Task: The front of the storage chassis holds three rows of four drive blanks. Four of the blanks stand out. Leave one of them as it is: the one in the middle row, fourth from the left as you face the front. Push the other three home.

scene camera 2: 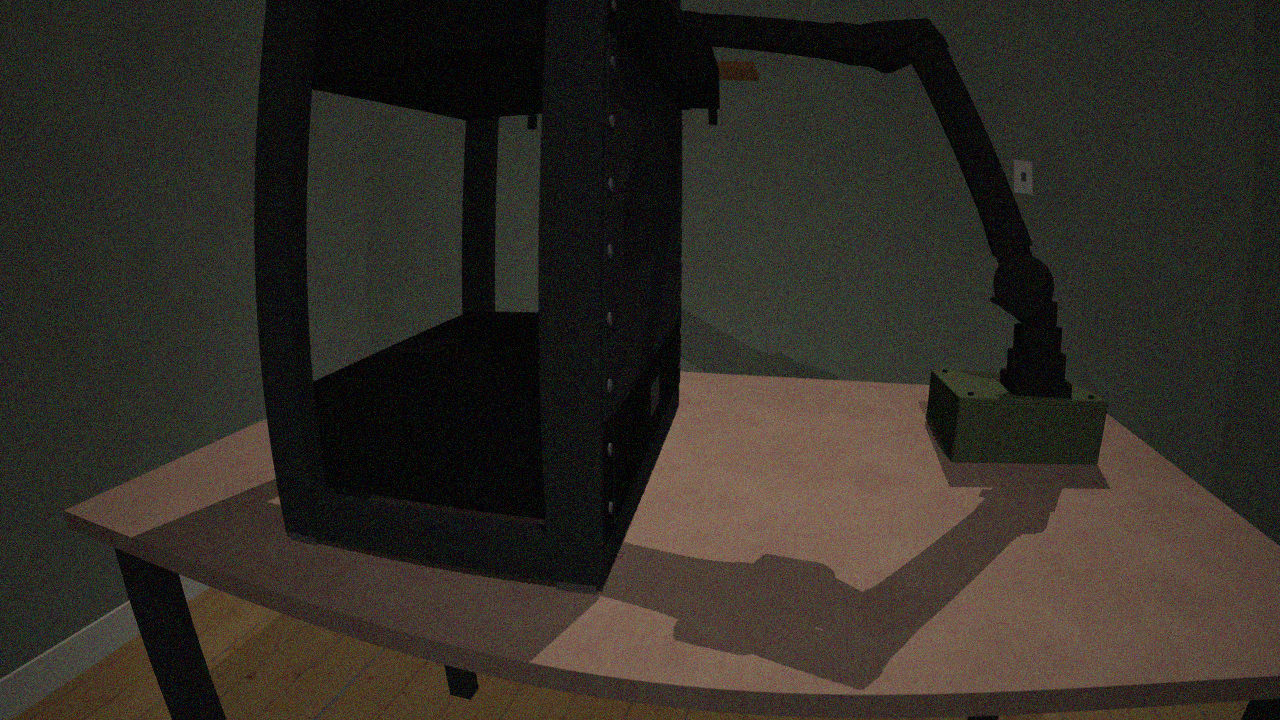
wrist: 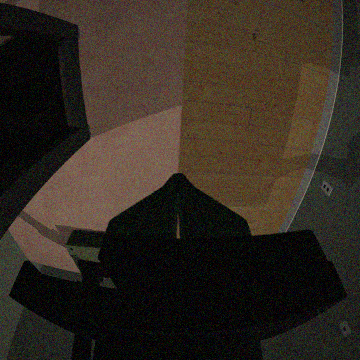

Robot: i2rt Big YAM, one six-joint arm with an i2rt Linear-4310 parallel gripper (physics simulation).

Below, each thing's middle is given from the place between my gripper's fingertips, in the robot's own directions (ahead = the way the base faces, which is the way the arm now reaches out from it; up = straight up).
The dark rack [scene camera 2: 560, 414] lies 20 mm behind my hand, 480 mm to the left of it and 30 mm below it.
